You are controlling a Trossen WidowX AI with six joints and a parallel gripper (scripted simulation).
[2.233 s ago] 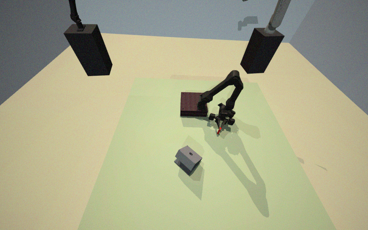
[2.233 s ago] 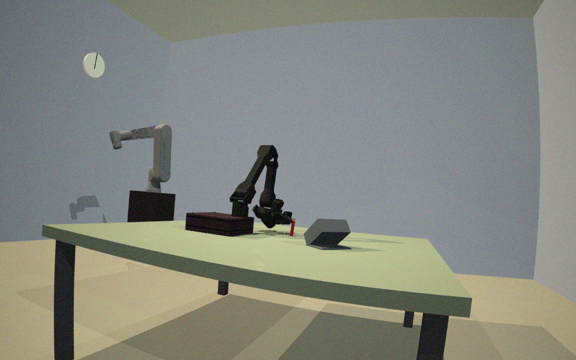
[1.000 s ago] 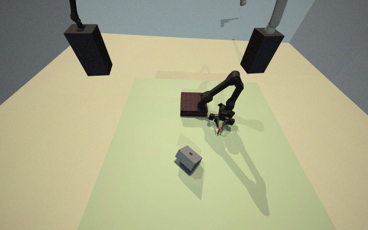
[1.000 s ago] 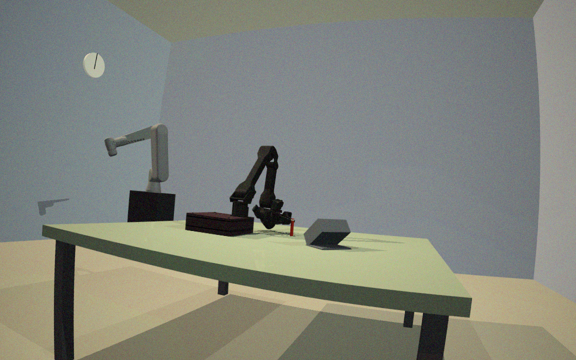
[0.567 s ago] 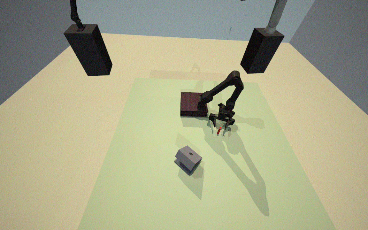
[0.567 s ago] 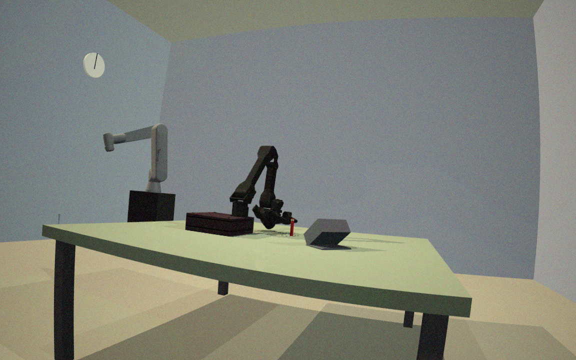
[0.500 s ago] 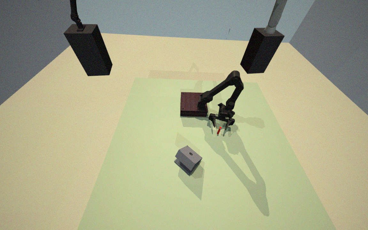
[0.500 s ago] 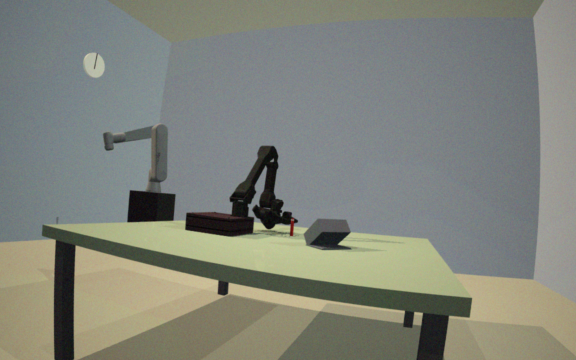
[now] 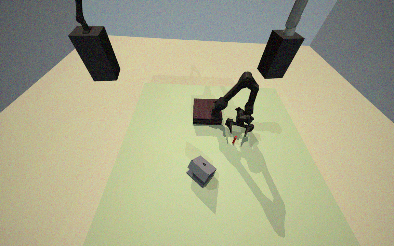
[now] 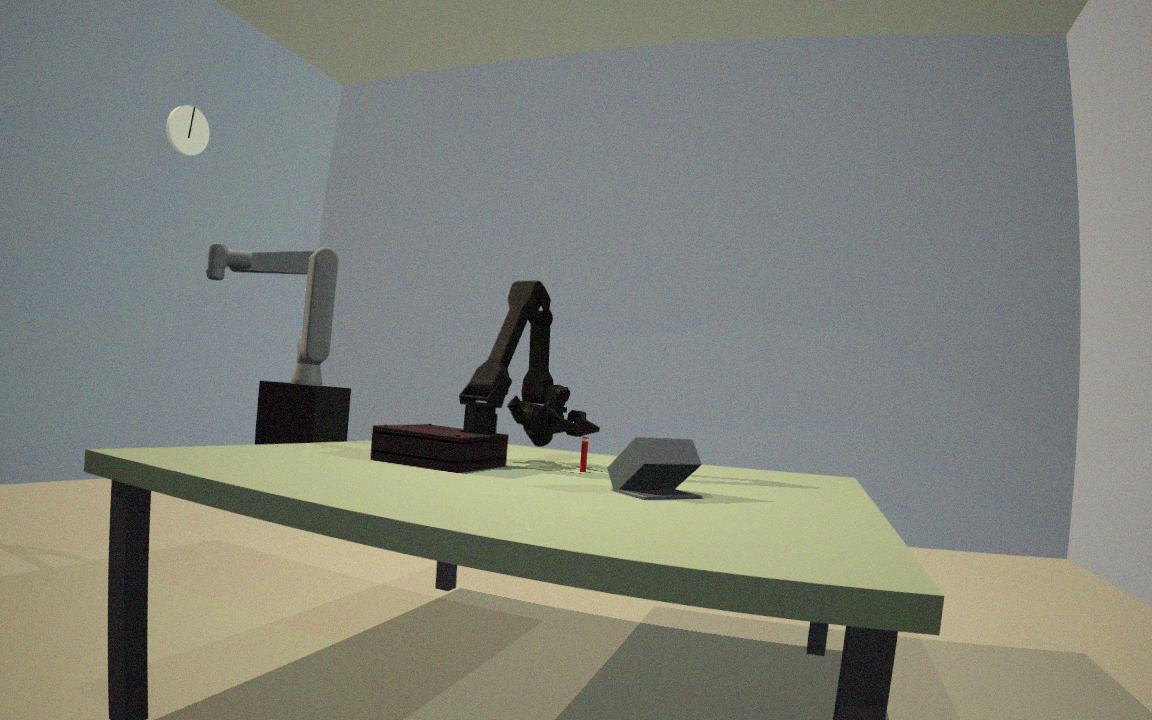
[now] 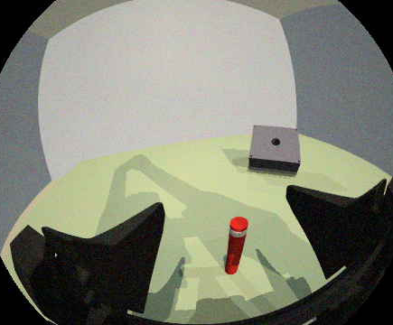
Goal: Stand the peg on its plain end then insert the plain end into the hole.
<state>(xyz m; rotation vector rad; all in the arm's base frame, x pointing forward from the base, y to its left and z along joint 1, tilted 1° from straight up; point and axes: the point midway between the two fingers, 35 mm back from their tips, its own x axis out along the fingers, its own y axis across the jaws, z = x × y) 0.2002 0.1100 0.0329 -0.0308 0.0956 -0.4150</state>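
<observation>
The red peg lies 10 mm to the right of my gripper tip and 40 mm below it. From my gripper tip the other things lie so: grey sloped panel: 170 mm ahead, 270 mm to the right, 50 mm below.
</observation>
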